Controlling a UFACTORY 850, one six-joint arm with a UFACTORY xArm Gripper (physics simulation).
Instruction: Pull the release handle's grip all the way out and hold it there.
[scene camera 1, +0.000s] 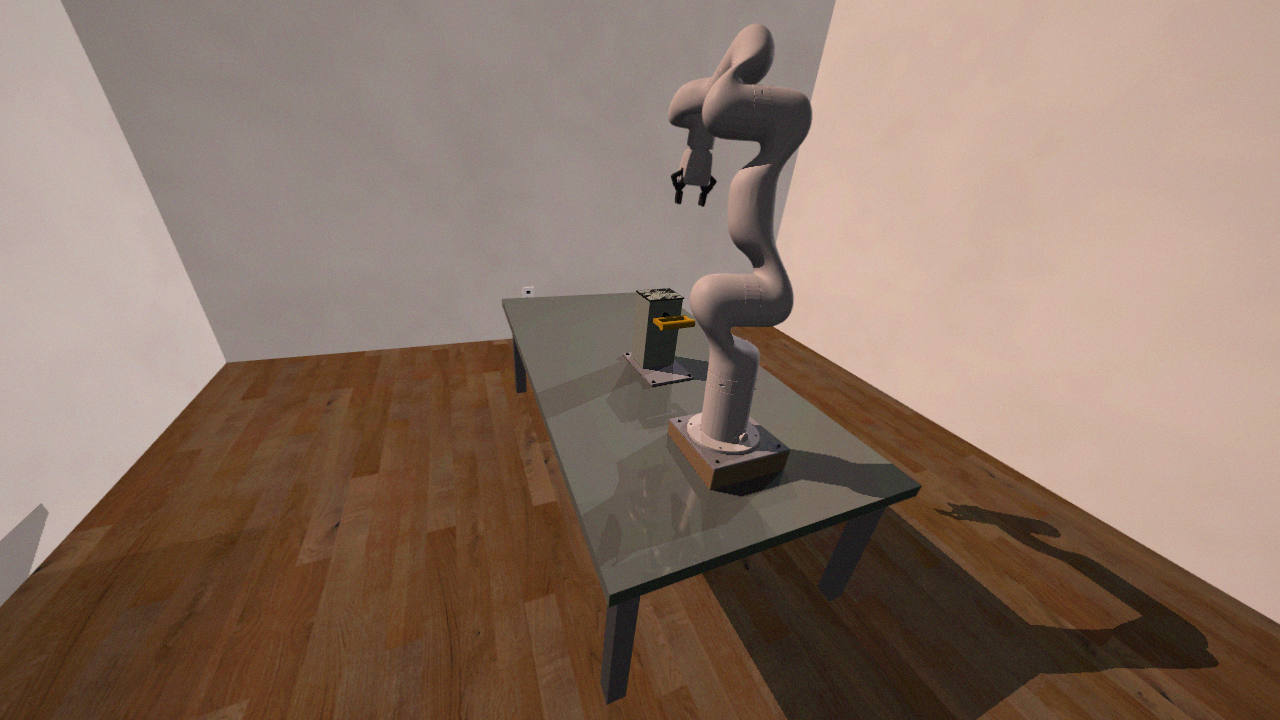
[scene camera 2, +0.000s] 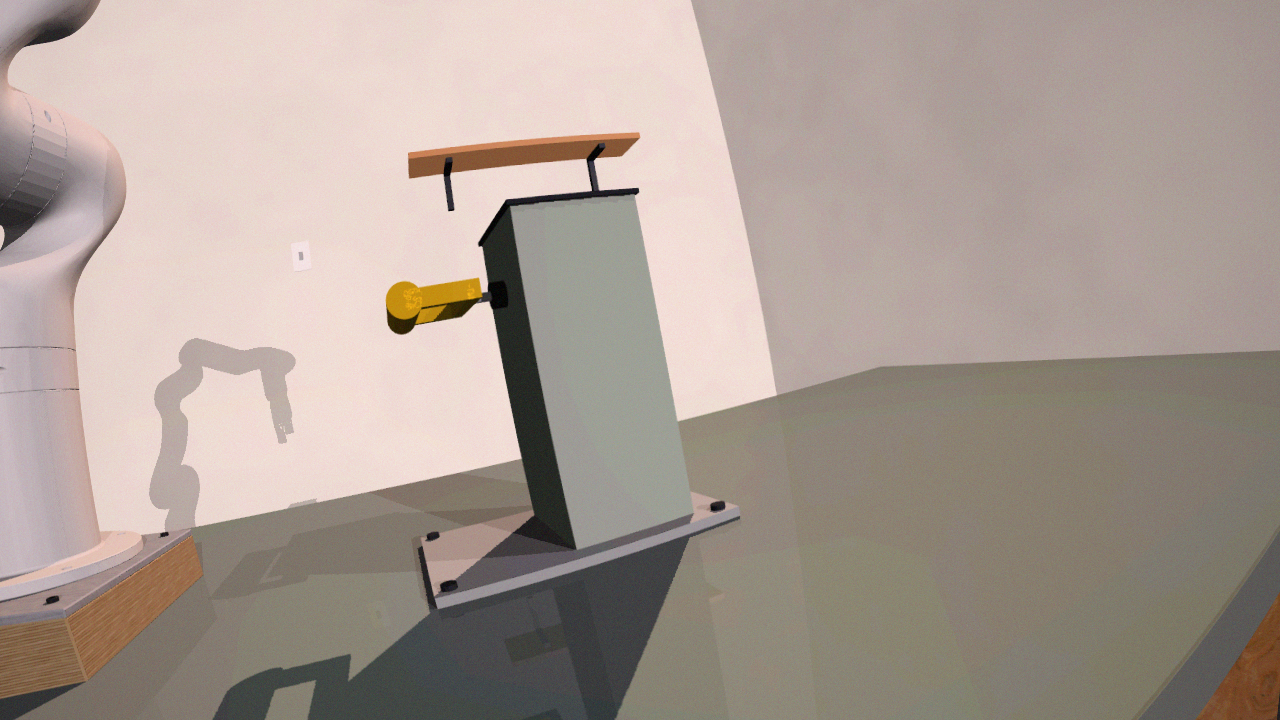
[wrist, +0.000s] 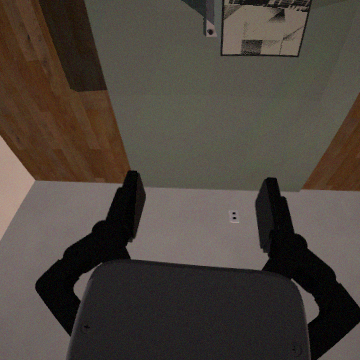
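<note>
The release handle's yellow grip (scene camera 1: 674, 322) (scene camera 2: 438, 300) sticks out from the side of a grey-green upright post (scene camera 1: 661, 340) (scene camera 2: 608, 358), on the side facing the arm's base. A short dark rod joins it to a black collar on the post. My gripper (scene camera 1: 690, 198) (wrist: 199, 186) is open and empty, its fingers wide apart. It hangs high above the post and well apart from the grip. The gripper does not show in the scene camera 2 view. In the wrist view the patterned top of the post (wrist: 265, 30) shows at the upper right, and the grip does not show.
The post stands on a bolted base plate (scene camera 1: 657, 379) (scene camera 2: 483, 582) on the long table (scene camera 1: 581, 376) (scene camera 2: 984, 537) (wrist: 210, 135). The arm's wooden base block (scene camera 1: 751, 467) (scene camera 2: 134, 613) stands nearby. A brown shelf (scene camera 2: 528, 154) on black brackets shows behind and above the post.
</note>
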